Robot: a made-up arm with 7 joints.
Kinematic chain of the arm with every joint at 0, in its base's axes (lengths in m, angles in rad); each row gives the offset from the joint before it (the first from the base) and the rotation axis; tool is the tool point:
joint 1: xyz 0 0 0.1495 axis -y
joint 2: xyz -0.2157 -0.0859 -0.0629 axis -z
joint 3: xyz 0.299 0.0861 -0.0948 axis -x
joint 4: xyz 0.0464 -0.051 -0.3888 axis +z
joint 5: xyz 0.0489 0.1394 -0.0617 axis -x
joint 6: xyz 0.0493 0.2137 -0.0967 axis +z
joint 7: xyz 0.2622 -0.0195 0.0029 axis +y
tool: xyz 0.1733 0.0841 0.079
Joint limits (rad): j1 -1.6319..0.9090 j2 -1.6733..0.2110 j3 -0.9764..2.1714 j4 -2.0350..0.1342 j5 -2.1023..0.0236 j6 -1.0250..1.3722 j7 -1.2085..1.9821
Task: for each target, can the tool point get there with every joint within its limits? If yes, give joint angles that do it. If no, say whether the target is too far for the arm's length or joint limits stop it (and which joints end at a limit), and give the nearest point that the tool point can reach.
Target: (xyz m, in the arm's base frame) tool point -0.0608 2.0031 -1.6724
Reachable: no: too far | nearest point -0.0463 1.0010 -0.9182 | short by 1.254 m
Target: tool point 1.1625 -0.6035 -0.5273
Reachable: no: joint limits stop it (at a limit: joint 2, joint 4, joint 5) | nearest point 1.0087 -0.5208 -0.4377 | short by 0.196 m
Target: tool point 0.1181 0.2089 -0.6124
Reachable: yes | joints -0.7801 -0.7139 -0.3785 -1.4630 -1.3035 0.2661 0.9816
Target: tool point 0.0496 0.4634 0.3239
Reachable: yes | joints -1.3346 -1.2905 0.6544 -0.6611 -1.8135 1.1752 0.3029
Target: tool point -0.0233 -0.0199 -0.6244
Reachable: yes | joints -1.3927 -0.4430 1.7243 -0.2604 -1.4770 -0.5725 0.5695
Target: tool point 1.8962 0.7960 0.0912
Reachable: no: too far | nearest point 1.1556 0.4903 0.0816 | short by 0.801 m
